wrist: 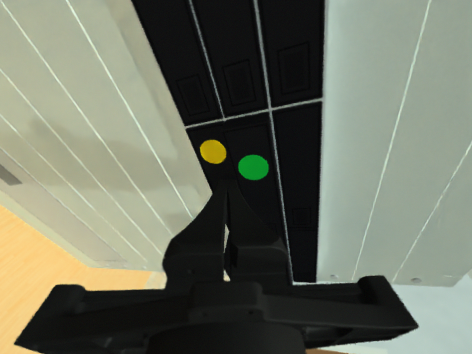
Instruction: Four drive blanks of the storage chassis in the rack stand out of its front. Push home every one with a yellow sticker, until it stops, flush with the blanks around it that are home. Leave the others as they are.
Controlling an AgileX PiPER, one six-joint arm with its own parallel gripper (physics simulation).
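Observation:
A black drive blank with a yellow sticker (213, 151) is at the left end of the lower row in the wrist view. Right beside it is a blank with a green sticker (253, 167), which looks raised and covers the seam between the two. How far the yellow one stands out cannot be told. My gripper (227, 189) is shut and empty. Its tips are just below the yellow sticker, over the dark fronts near the border of the two blanks; contact cannot be told. The fingers hide the lower parts of both blanks.
A plain black blank (298, 155) is to the right of the green one. Three plain blanks (238, 82) form the row above. Pale panels with light seams flank the blanks at left (100, 115) and right (370, 125). A wooden surface (30, 250) shows at lower left.

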